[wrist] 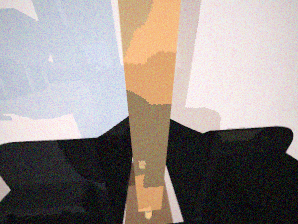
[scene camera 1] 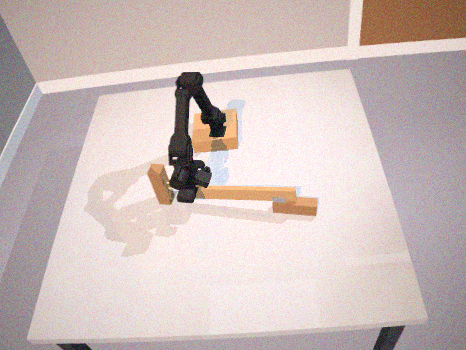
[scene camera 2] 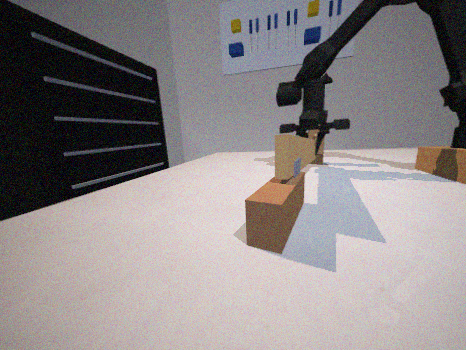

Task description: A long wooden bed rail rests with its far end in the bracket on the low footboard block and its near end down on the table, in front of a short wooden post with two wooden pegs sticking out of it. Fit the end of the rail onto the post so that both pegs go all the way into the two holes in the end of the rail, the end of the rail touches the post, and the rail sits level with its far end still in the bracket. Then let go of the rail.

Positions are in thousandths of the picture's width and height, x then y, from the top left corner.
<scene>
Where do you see a wooden rail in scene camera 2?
619,424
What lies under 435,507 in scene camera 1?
My gripper.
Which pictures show my gripper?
The wrist view, scene camera 1 and scene camera 2: all of them.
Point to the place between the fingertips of my gripper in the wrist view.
485,533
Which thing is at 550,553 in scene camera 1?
A wooden rail.
</scene>
